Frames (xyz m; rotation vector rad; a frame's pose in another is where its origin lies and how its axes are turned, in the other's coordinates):
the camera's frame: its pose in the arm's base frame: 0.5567 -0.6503 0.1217 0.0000 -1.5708 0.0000
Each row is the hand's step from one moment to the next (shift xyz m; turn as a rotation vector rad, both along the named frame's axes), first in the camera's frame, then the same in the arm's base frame.
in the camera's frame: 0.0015 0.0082 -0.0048 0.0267 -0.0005 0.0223
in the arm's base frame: 0.0048 0.0082 0.0015 -0.0223 -0.0005 0.0267
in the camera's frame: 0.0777 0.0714 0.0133 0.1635 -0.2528 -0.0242
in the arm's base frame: -0.0133 0.0714 0.0777 0.0242 -0.2528 0.1635
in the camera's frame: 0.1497 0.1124 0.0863 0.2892 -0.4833 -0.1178
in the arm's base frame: -0.0863 0.1124 0.1497 0.1178 -0.4833 0.2892
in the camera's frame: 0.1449 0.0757 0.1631 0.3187 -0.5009 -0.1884
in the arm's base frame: -0.1631 0.0757 0.1449 0.1884 -0.5009 0.3187
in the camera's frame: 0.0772 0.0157 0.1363 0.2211 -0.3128 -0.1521
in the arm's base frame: -0.1363 0.0157 0.0772 0.1521 -0.3128 0.2211
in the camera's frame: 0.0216 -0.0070 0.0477 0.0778 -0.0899 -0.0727
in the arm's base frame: -0.0477 -0.0070 0.0216 0.0727 -0.0899 0.0778
